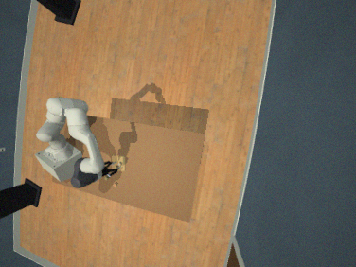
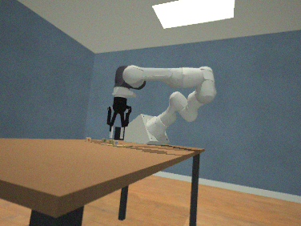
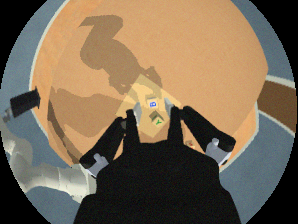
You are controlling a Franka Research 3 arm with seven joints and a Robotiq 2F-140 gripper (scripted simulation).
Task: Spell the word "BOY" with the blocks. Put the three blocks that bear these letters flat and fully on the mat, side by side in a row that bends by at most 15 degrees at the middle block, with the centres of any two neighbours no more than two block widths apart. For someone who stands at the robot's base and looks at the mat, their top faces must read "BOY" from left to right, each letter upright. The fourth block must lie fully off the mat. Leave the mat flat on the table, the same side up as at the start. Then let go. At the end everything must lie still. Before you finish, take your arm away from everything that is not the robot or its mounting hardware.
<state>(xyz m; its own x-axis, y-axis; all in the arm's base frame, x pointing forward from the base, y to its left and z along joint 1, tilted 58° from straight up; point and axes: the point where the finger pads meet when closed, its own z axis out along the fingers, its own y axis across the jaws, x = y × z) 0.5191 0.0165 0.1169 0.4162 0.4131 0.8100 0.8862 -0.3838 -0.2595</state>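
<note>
Now: hand 20 mm past the mat, 10 mm to the left of it and 70 mm above it.
</note>
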